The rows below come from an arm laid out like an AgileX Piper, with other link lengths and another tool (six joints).
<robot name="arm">
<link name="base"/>
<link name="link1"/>
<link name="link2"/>
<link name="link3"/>
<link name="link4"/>
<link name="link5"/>
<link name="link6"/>
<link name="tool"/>
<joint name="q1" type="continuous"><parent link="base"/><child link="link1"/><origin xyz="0.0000 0.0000 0.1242"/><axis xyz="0 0 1"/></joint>
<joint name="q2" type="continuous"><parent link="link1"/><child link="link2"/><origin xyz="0.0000 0.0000 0.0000"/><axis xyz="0 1 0"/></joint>
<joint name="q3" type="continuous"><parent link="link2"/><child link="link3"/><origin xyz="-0.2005 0.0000 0.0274"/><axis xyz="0 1 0"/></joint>
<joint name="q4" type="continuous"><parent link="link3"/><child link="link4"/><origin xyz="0.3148 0.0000 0.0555"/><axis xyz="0.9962 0 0.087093"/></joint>
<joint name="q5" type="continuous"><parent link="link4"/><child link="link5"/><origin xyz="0.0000 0.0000 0.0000"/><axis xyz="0 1 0"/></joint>
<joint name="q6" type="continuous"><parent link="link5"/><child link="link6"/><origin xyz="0.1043 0.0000 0.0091"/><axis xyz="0.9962 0 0.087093"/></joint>
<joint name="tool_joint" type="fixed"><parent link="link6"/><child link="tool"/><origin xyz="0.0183 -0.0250 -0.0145" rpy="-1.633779 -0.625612 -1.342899"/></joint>
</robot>
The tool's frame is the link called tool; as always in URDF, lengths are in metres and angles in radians. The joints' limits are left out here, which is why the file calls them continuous.
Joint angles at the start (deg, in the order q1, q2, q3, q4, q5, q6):
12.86, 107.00, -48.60, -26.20, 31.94, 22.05
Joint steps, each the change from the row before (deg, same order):
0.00, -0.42, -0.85, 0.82, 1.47, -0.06
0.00, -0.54, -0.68, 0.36, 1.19, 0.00
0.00, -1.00, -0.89, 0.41, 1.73, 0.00
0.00, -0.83, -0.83, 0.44, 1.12, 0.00
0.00, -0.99, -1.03, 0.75, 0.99, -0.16
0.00, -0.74, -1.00, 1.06, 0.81, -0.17
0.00, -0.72, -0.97, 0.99, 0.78, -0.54
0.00, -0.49, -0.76, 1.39, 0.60, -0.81
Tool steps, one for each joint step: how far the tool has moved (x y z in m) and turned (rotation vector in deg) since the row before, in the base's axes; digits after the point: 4 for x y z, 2 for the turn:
0.0028, 0.0006, 0.0054, -0.04, 0.06, -0.98
0.0029, 0.0003, 0.0056, -0.14, -0.18, -0.60
0.0041, 0.0004, 0.0091, -0.21, -0.38, -0.78
0.0042, 0.0009, 0.0079, 0.09, -0.64, -0.64
0.0055, 0.0017, 0.0095, 0.44, -1.00, -0.66
0.0045, 0.0021, 0.0079, 0.71, -0.81, -0.80
0.0044, 0.0019, 0.0079, 0.62, -0.72, -0.37
0.0028, 0.0022, 0.0055, 0.86, -0.32, -0.30

